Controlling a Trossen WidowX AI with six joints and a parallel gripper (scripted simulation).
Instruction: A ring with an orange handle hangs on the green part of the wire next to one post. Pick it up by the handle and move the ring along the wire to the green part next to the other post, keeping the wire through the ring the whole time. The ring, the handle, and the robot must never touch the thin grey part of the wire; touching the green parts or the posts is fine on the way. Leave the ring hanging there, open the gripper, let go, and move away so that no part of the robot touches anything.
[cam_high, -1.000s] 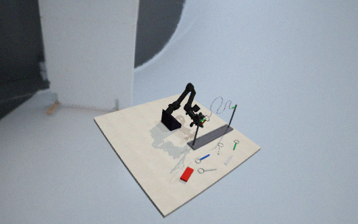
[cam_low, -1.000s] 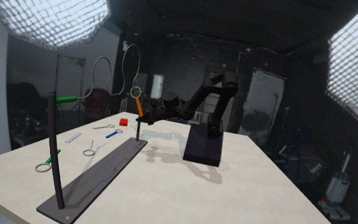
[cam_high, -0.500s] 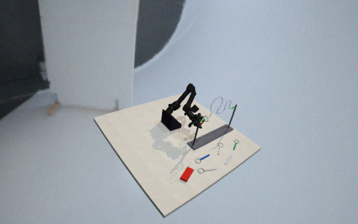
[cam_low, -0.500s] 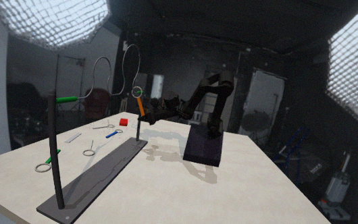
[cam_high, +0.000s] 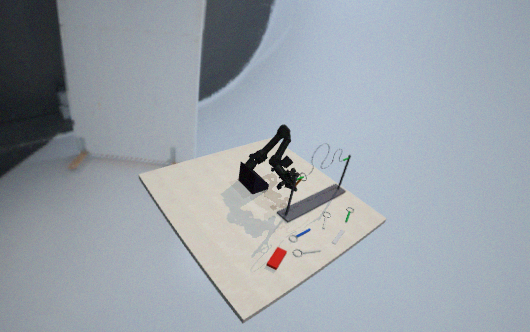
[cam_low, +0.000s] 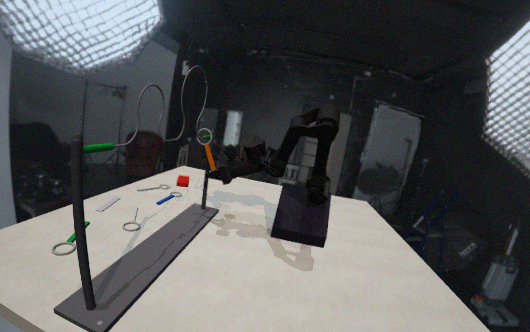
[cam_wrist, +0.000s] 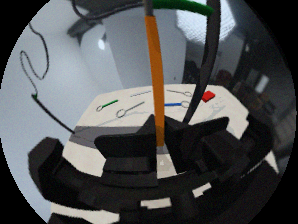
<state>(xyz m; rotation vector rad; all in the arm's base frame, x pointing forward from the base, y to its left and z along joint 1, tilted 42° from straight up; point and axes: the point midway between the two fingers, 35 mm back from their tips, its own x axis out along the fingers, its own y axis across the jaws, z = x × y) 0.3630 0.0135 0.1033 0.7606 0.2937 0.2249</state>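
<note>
My gripper tip is 9 cm below the orange-handled ring and 1 cm short of it. The rest, counted from my gripper tip: grey bar 35 cm ahead, 16 cm below, 8 cm to the left; green-handled ring 34 cm to the left, 26 cm ahead, 16 cm below; blue-handled ring 20 cm ahead, 16 cm below, 14 cm to the right.
</note>
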